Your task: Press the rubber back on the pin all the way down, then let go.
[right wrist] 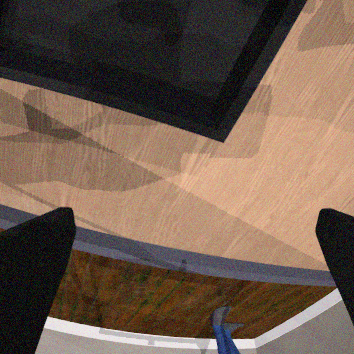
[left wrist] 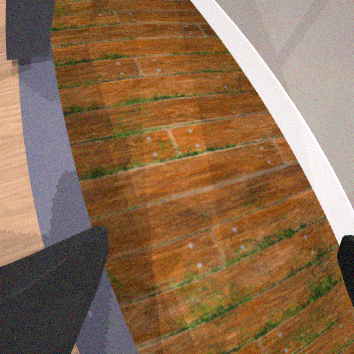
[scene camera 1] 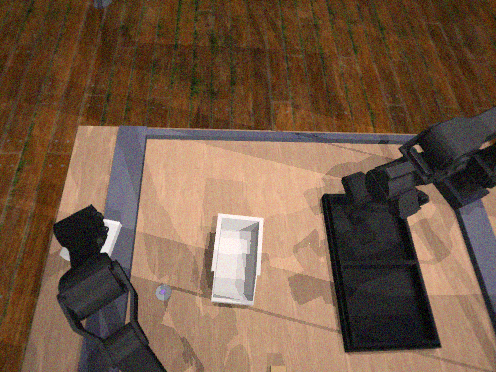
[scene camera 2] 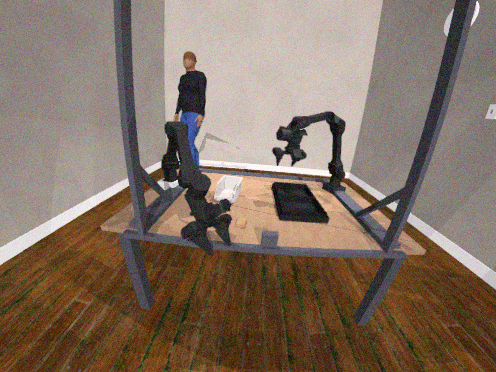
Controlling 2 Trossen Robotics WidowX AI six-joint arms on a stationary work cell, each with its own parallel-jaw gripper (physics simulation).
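Places are measured from the left arm's base along level axes (x ahead, y up, z right), in millimetres.
Pixels of known places: left gripper, between the fingertips: [left wrist: 229, 245] [scene camera 2: 221, 250]; right gripper, between the fingertips: [right wrist: 200, 222] [scene camera 2: 284, 165]; left arm's base, origin of its link: [scene camera 2: 170, 179]; right arm's base, origin of its link: [scene camera 1: 464, 184] [scene camera 2: 334, 185].
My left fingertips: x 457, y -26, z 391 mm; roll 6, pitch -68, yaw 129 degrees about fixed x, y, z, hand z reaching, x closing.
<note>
For each thing: its top centre in the pictures, then the offset to it from my left fingertips. "pt": a spot on its surface instead.
- white bin, a spot on its surface: [scene camera 1: 217, 260] pt dy -11, dx -169, dz -407 mm
- black two-part tray, centre of its top: [scene camera 1: 379, 262] [scene camera 2: 296, 195] dy +21, dx +208, dz -470 mm
- small tan block, centre of its top: [scene camera 2: 241, 220] dy -2, dx +7, dz -185 mm
A small round greyish disc with a purple middle [scene camera 1: 163, 292] lies on the table left of the white bin in scene camera 1. It looks like the pin with its back; how far the back is pressed on is too small to tell. The pin does not show in the wrist views. My left gripper [scene camera 2: 220, 246] [left wrist: 229, 245] is open and empty at the table's front edge, away from the disc. My right gripper [scene camera 1: 383, 196] [scene camera 2: 285, 161] [right wrist: 200, 222] is open and empty, above the far end of the black tray, far from the disc.
A white bin [scene camera 1: 217, 260] [scene camera 2: 238, 189] stands mid-table. A black two-part tray [scene camera 1: 342, 300] [scene camera 2: 300, 218] [right wrist: 223, 131] lies at the right. A small tan block [scene camera 1: 277, 369] [scene camera 2: 241, 222] lies near the front. A grey frame [scene camera 1: 127, 165] [scene camera 2: 320, 251] edges the table.
</note>
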